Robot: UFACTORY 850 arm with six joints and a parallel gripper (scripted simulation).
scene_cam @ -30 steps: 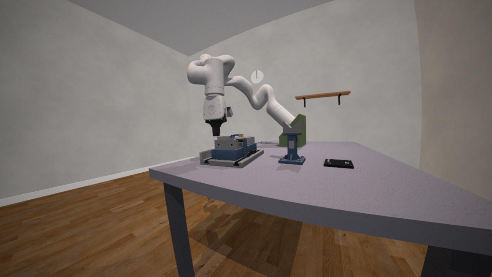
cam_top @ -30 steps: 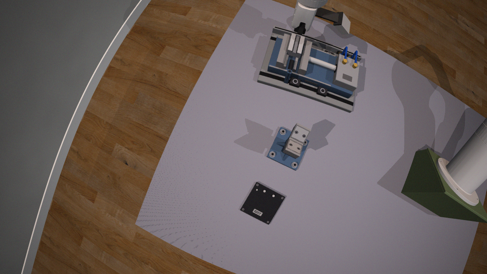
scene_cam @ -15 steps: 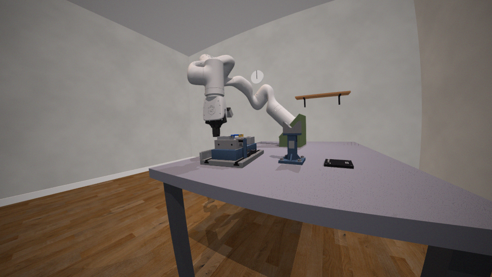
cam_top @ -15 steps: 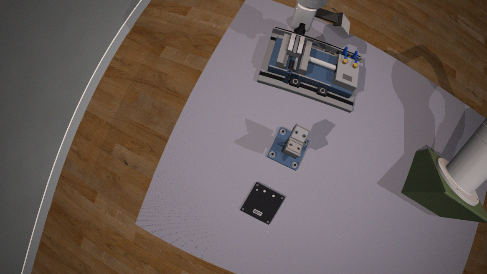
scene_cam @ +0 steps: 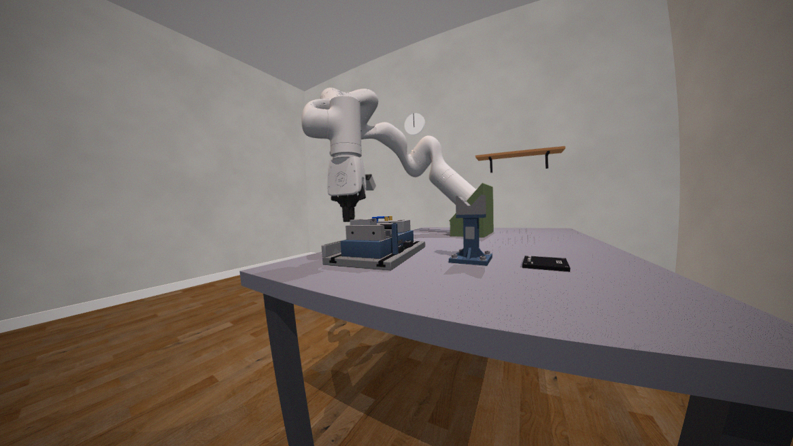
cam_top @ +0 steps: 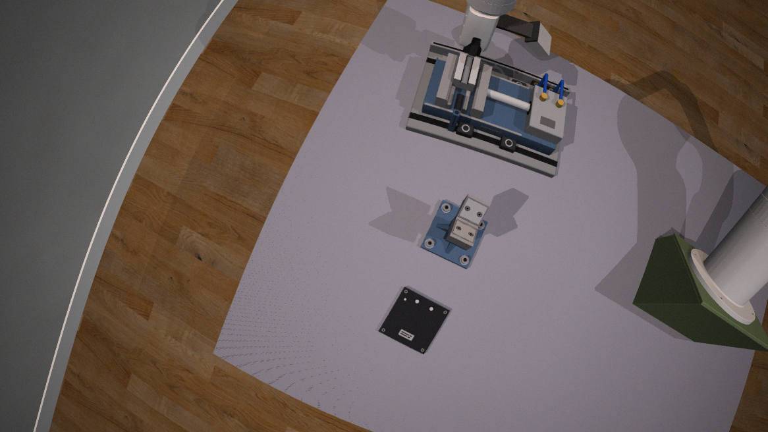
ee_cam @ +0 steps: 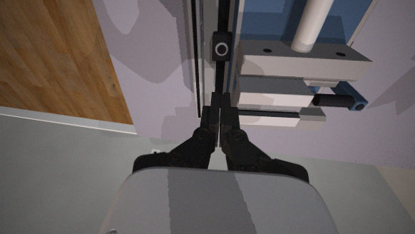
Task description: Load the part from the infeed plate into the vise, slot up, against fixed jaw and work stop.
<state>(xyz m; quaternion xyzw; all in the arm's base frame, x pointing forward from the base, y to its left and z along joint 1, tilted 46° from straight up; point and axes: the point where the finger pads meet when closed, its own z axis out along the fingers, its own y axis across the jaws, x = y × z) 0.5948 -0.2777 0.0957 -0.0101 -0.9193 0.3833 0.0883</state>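
The part lies 50 mm to the left of my hand and 20 mm below it. Also, from my hand: moving jaw 40 mm behind, 60 mm to the left, 50 mm below; work stop 10 mm behind, 110 mm to the left, 30 mm below; fixed jaw 30 mm ahead, 70 mm to the left, 50 mm below.
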